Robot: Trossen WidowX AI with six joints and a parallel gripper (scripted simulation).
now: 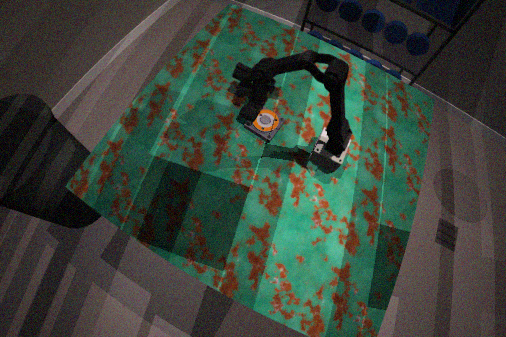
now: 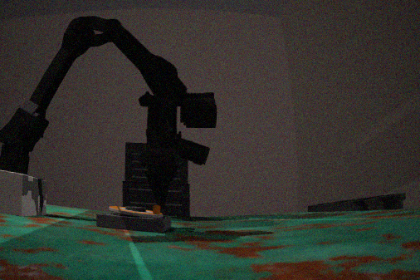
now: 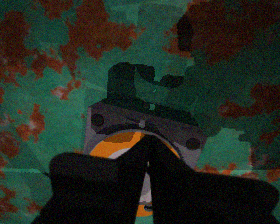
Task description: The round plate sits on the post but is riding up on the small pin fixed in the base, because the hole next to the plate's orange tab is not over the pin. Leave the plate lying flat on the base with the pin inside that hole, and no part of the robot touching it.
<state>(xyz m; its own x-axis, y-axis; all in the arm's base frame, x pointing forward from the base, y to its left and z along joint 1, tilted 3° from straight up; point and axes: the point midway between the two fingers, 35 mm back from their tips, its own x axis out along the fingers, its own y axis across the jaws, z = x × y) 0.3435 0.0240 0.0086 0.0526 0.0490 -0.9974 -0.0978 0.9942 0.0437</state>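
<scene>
Right now my gripper tip is 50 mm past the square grey base, 10 mm to the right of it and 20 mm above it. From my gripper tip the other things lie so: round plate: 30 mm behind, 10 mm below.
</scene>
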